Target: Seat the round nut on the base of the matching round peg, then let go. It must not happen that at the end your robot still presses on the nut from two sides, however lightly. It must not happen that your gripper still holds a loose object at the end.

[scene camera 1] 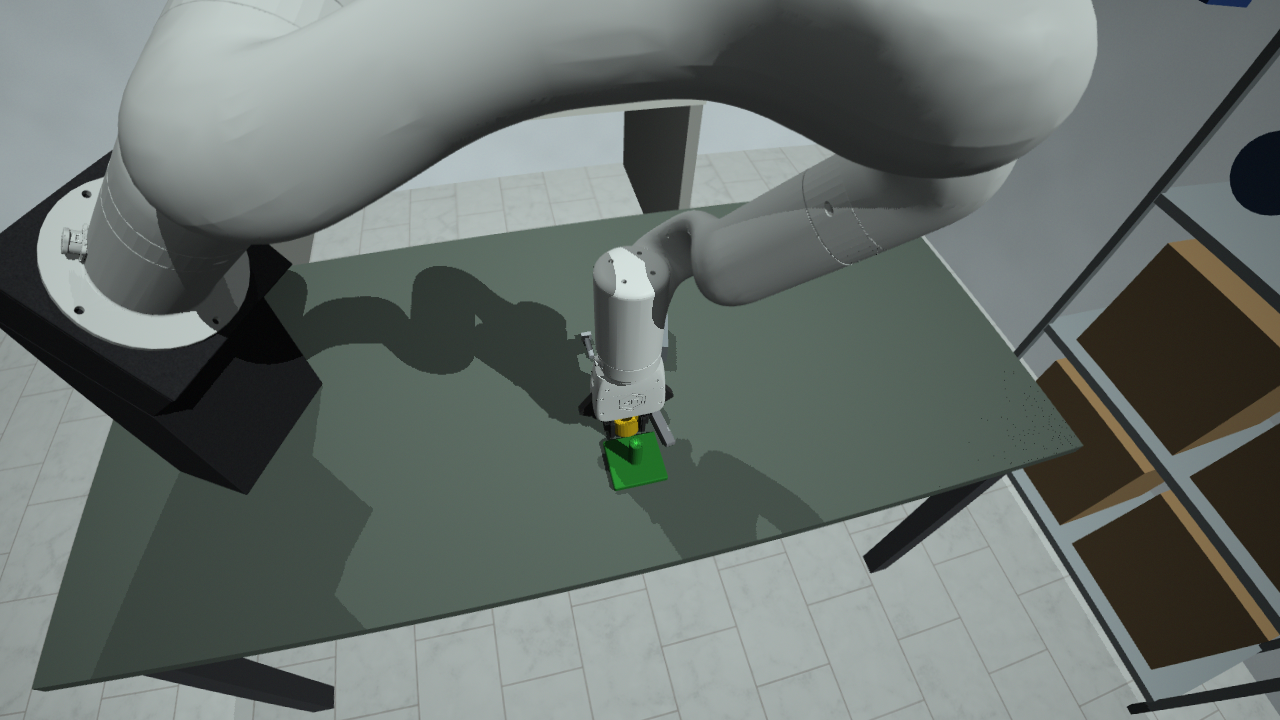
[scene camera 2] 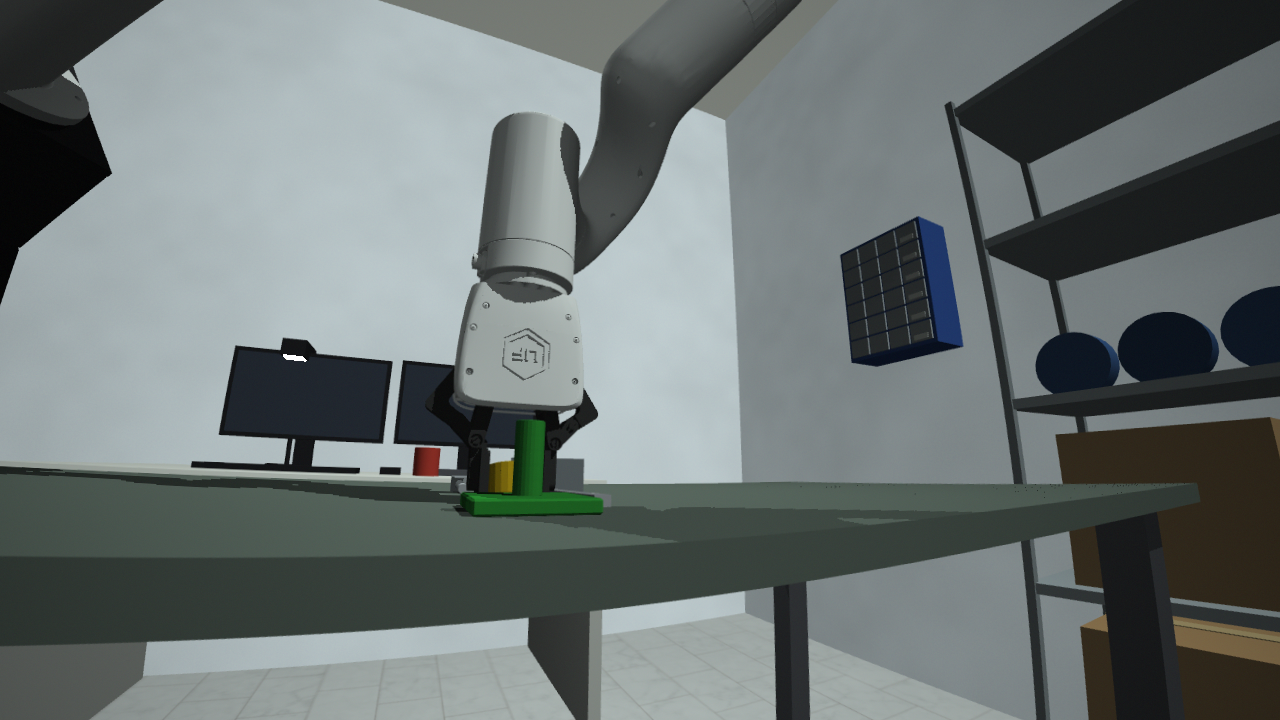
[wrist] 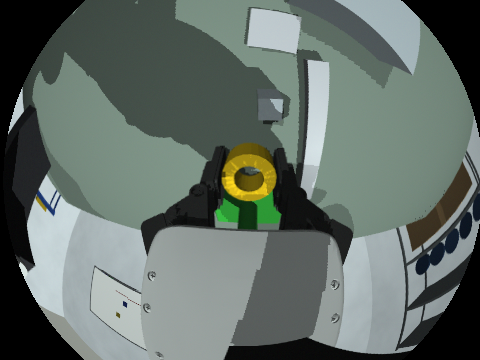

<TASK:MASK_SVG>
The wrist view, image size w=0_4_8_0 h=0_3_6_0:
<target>gripper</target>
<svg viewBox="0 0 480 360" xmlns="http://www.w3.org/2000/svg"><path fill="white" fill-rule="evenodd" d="M141 224L141 233L147 254L141 290L141 324L150 360L402 360L412 351L392 354L369 354L335 347L340 333L344 307L344 273L342 264L344 264L353 232L349 227L338 221L329 219L329 216L323 210L307 199L306 191L297 185L293 164L287 164L284 148L275 149L273 158L276 171L273 204L276 207L276 211L281 213L279 230L215 228L214 211L220 209L220 205L223 205L225 188L222 184L222 170L226 162L226 151L223 146L216 146L212 161L206 162L200 183L190 188L188 196L169 207L166 213L160 213Z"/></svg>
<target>grey bar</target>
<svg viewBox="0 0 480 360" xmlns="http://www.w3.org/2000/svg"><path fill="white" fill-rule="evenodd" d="M303 59L305 118L298 187L306 191L307 199L311 199L326 130L329 101L329 62Z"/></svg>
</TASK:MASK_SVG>
